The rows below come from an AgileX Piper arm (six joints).
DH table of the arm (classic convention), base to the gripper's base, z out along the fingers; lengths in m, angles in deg. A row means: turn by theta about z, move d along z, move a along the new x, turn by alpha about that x. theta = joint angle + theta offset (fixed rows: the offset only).
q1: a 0, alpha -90, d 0.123, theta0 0
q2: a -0.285, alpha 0, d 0, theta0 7.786
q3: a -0.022, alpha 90, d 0, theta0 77.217
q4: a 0, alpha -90, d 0.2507, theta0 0
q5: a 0, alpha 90, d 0, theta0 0
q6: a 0, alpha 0, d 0.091, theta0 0
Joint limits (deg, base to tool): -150..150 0..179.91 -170..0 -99.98..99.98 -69.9..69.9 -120..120
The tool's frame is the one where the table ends.
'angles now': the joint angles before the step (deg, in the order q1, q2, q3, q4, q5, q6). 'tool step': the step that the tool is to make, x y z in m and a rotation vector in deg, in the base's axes. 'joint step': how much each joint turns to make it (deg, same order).
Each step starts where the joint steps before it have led.
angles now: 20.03 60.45 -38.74 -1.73 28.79 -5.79
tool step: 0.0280 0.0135 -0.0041 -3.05 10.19 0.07
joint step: 0.70 9.60 -7.88 0.59 8.90 0.30
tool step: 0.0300 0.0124 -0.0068 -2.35 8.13 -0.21
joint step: 0.05 9.27 -7.81 0.81 6.98 -0.10
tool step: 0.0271 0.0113 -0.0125 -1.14 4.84 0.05
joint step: -0.01 7.86 -5.79 0.86 2.86 -0.39
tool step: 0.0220 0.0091 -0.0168 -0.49 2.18 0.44
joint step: 0.00 6.27 -3.57 0.61 -0.48 -0.73
